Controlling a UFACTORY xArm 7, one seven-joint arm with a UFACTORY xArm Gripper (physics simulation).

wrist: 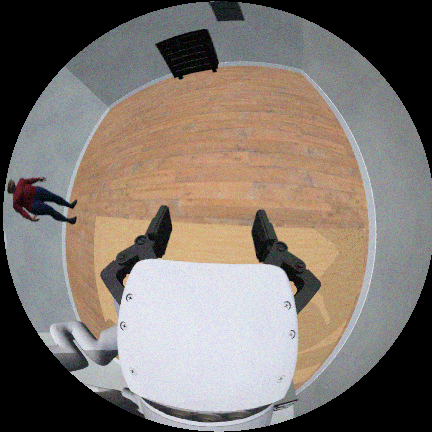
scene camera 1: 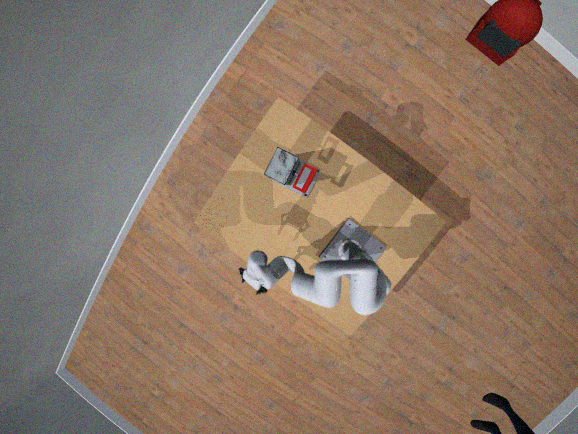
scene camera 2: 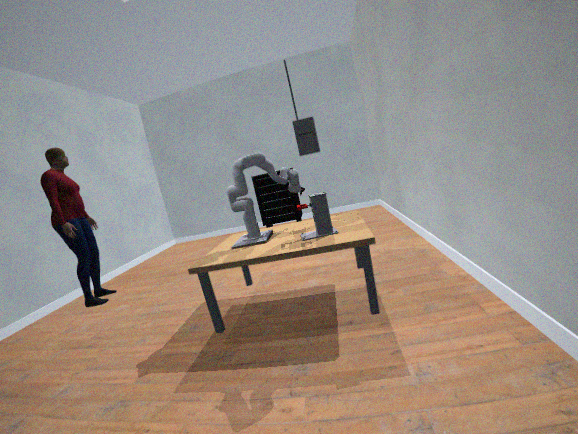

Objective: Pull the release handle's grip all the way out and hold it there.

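The release handle's red grip [scene camera 1: 300, 190] [scene camera 2: 302, 206] is a rectangular frame beside an upright grey housing [scene camera 1: 282, 165] [scene camera 2: 321, 212]. In scene camera 2, a short thin rod shows between the grip and the housing. My gripper [scene camera 1: 251, 283] [scene camera 2: 301, 190] [wrist: 211, 218] is open, with nothing between its fingers. In scene camera 1 it is well apart from the grip, near the table's lower left edge; its fingers point away from the handle. The handle cannot be made out in the wrist view, where my gripper's white body hides much of the lower part.
The housing and my arm's base plate [scene camera 1: 350, 227] [scene camera 2: 240, 243] stand on the wooden table [scene camera 1: 345, 320] [scene camera 2: 280, 256] [wrist: 215, 245]. A black cabinet [scene camera 2: 272, 202] [wrist: 190, 54] stands behind the table. A dark box [scene camera 2: 306, 136] hangs beyond it. A person [scene camera 2: 62, 195] [wrist: 26, 196] stands to the left.
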